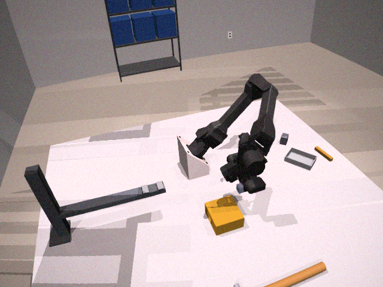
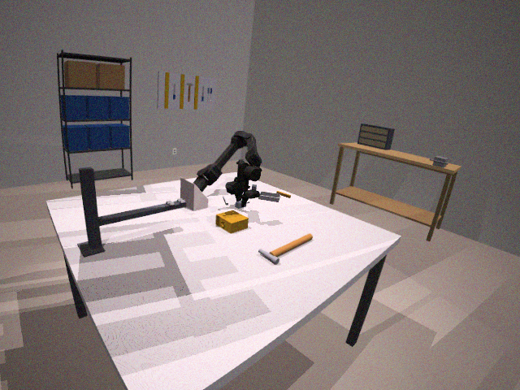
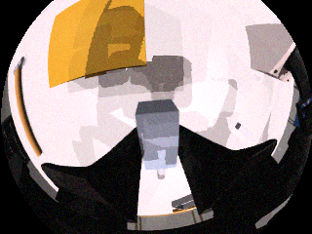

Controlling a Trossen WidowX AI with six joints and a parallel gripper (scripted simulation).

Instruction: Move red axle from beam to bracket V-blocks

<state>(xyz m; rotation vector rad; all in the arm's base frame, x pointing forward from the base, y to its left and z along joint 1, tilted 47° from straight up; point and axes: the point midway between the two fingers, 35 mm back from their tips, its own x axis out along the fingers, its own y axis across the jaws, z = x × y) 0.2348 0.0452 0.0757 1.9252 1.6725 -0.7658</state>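
The yellow beam is 50 mm ahead of my gripper tip, 110 mm to the right of it and 30 mm below it. From my gripper tip the other things lie so: grey tray: 70 mm behind, 340 mm to the left, 50 mm below; then dark cube: 210 mm behind, 370 mm to the left, 40 mm below; then grey block: 20 mm to the left, 10 mm above.
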